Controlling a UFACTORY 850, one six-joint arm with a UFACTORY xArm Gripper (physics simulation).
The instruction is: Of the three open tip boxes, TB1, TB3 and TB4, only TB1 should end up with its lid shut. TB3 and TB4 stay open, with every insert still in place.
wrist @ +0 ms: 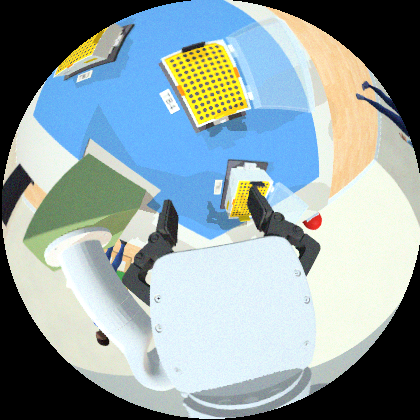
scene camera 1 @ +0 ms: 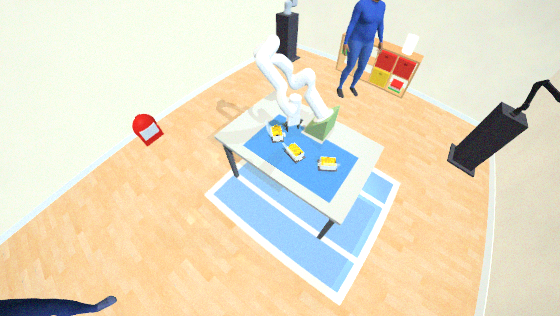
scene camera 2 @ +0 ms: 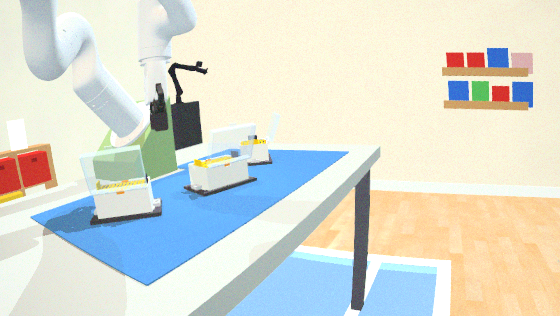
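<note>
TB1 [scene camera 1: 276, 133] [scene camera 2: 124, 204] [wrist: 235, 177] has a yellow insert [wrist: 242, 200] and its clear lid [scene camera 2: 115, 162] [wrist: 289, 201] stands open; its label is too small to read. TB4 [scene camera 1: 295, 151] [scene camera 2: 220, 176] [wrist: 207, 82], in the middle, has its yellow insert in place and its clear lid [scene camera 2: 232, 137] [wrist: 275, 70] open. TB3 [scene camera 1: 328, 163] [scene camera 2: 256, 153] [wrist: 90, 49] is farthest from TB1, with its yellow insert showing and its lid [scene camera 2: 273, 127] open. My gripper [scene camera 1: 293, 127] [scene camera 2: 159, 121] [wrist: 211, 201] is open and empty, above the table near TB1. In the wrist view one finger covers part of TB1.
The boxes stand on a blue mat [scene camera 1: 315, 177] [scene camera 2: 200, 225] [wrist: 135, 125] on the table [scene camera 1: 345, 207] [scene camera 2: 300, 200]. The green arm mount [scene camera 1: 320, 127] [scene camera 2: 167, 150] [wrist: 85, 195] stands behind the mat, close to my gripper. A person in blue [scene camera 1: 365, 30] stands beyond the table.
</note>
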